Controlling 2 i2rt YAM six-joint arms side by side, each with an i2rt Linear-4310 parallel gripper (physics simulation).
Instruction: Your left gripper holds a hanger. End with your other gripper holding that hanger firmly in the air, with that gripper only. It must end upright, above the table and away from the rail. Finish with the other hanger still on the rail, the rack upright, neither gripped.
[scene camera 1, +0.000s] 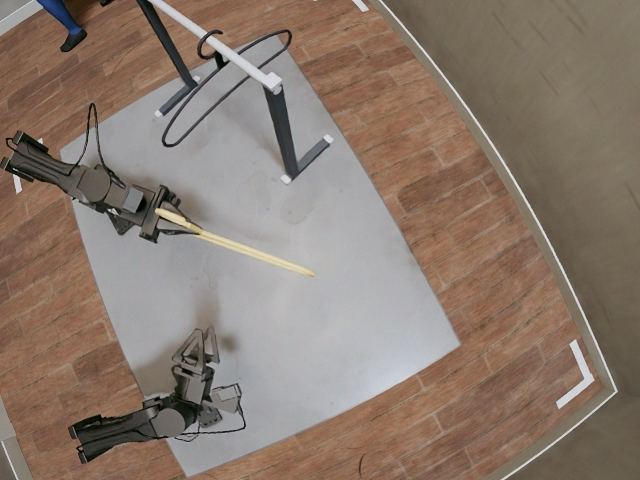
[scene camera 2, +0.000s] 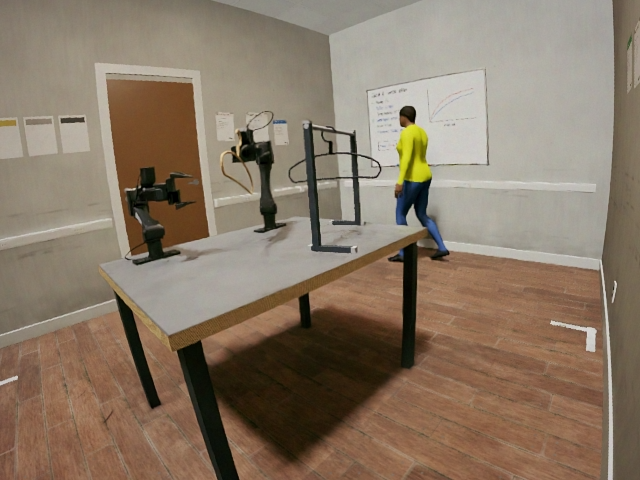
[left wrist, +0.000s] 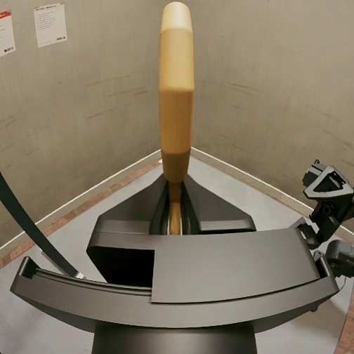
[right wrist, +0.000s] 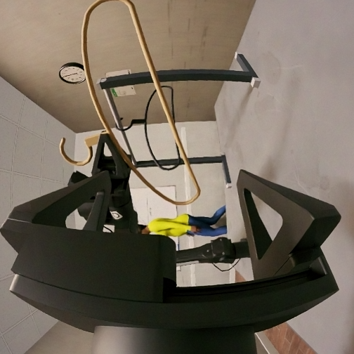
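Seen in the pictures: left gripper, fingertip midpoint: (scene camera 1: 200, 231) (scene camera 2: 238, 154); right gripper, fingertip midpoint: (scene camera 1: 205, 328) (scene camera 2: 194, 189); left arm's base at its link origin: (scene camera 2: 270, 228); right arm's base at its link origin: (scene camera 2: 156, 258).
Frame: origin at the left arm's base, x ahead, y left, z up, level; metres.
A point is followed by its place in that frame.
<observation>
The yellow hanger (scene camera 1: 253, 251) @(x 0.309, y -0.495, z 0.394 m) (scene camera 2: 221, 164) @(x 0.369, y -0.585, z 0.347 m) (left wrist: 176, 75) (right wrist: 85, 55) is in the air, hook up, its long bar sloping in scene camera 2. My left gripper (scene camera 1: 196, 230) @(x 0.252, y -0.404, z 0.384 m) (scene camera 2: 238, 149) @(x 0.252, y -0.404, z 0.384 m) (left wrist: 174, 177) is shut on it just below the hook. My right gripper (scene camera 1: 204, 334) @(x 0.126, y -0.532, z 0.272 m) (scene camera 2: 192, 190) @(x 0.126, y -0.532, z 0.272 m) (right wrist: 173, 176) is open and empty, low over the table and apart from the hanger. The dark hanger (scene camera 1: 219, 59) @(x 0.478, y -0.108, z 0.390 m) (scene camera 2: 330, 147) @(x 0.479, y -0.108, z 0.385 m) (right wrist: 135, 121) hangs by its hook on the rail (scene camera 1: 242, 63) @(x 0.489, y -0.214, z 0.467 m) (scene camera 2: 336, 129) @(x 0.469, y -0.031, z 0.465 m) (right wrist: 111, 102). The rack (scene camera 1: 281, 129) @(x 0.495, y -0.304, z 0.320 m) (scene camera 2: 312, 191) @(x 0.511, y -0.302, z 0.224 m) (left wrist: 30, 233) (right wrist: 200, 76) stands upright.
The grey table (scene camera 1: 310, 335) @(x 0.271, y -0.677, z 0.000 m) (scene camera 2: 206, 289) @(x 0.430, y -0.750, z 0.000 m) carries both arms and the rack. In scene camera 1, the rack stands at the upper part of the table, beyond the left arm. A person (scene camera 2: 413, 155) (right wrist: 170, 225) in a yellow top is on the floor past the table.
</observation>
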